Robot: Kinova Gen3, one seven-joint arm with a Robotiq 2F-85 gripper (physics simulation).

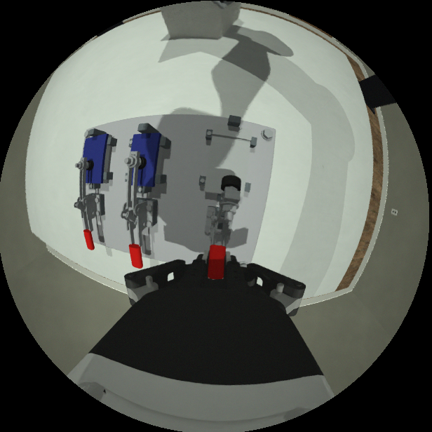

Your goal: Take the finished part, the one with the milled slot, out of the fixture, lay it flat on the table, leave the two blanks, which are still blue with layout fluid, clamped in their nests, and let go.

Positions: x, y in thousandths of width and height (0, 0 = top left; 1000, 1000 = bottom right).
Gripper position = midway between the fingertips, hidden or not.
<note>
I see my gripper (501, 596), a finished part (531, 351), a blue blank (341, 332), a blue blank (221, 344), a clamp arm (536, 427) and a fixture plate (422, 471).
</note>
